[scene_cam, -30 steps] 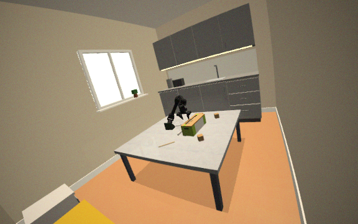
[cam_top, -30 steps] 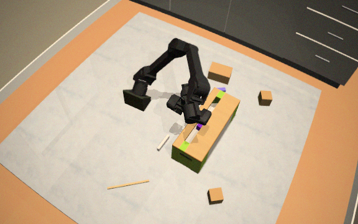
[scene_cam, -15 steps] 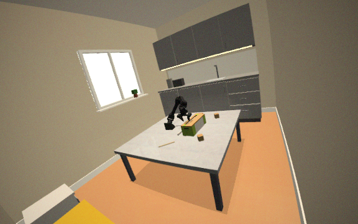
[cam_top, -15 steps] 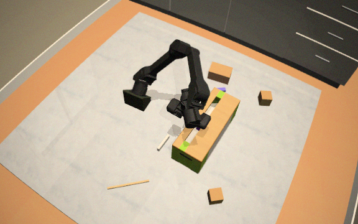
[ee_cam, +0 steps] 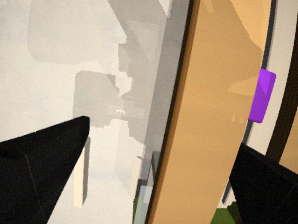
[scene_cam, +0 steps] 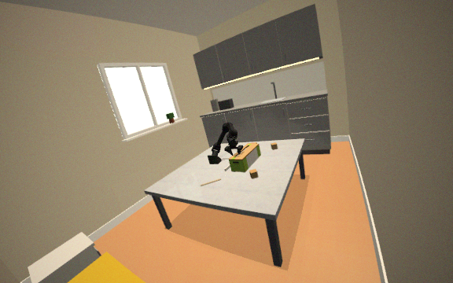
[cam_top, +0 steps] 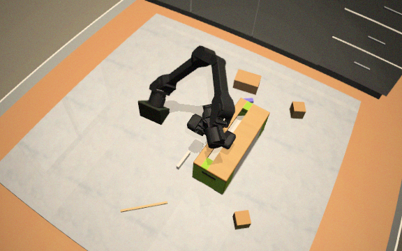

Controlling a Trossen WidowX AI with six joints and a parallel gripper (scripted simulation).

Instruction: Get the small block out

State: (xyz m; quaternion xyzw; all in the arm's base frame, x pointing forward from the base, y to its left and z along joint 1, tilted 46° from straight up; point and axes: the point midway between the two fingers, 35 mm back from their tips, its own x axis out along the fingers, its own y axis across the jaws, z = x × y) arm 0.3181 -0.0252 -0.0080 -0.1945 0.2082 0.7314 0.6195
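The long box lies 30 mm ahead of my gripper tip, 50 mm to the left of it and 40 mm below it. From my gripper tip the other things lie so: thin wooden stick: 70 mm behind, 360 mm to the right, 100 mm below.
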